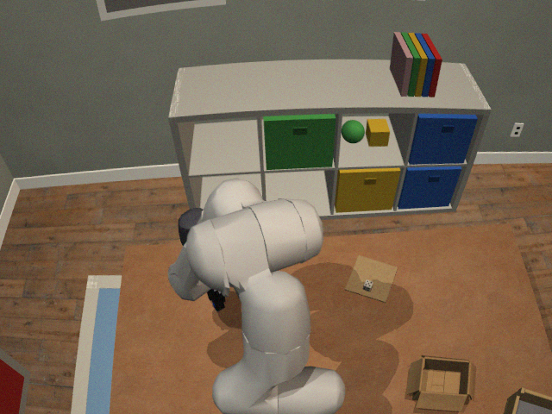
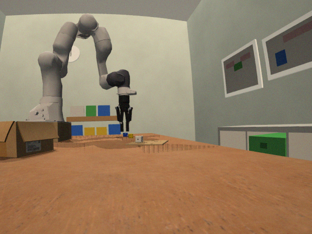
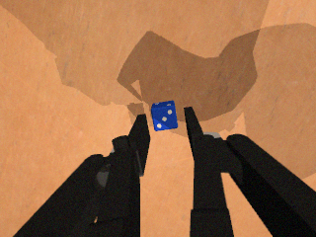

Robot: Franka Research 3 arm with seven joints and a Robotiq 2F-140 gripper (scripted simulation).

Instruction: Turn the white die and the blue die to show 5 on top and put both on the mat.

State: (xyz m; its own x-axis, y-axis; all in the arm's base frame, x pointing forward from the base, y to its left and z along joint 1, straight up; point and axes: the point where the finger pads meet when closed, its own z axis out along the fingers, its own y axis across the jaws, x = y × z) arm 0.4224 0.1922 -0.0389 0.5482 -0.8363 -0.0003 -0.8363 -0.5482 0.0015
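Now: hand 5 cm above the blue die. Also, from my hand: tan mat 9 cm ahead, 49 cm to the right, 6 cm below; yellow die 3 cm ahead, 17 cm to the right, 5 cm below; white die 6 cm ahead, 47 cm to the right, 5 cm below.
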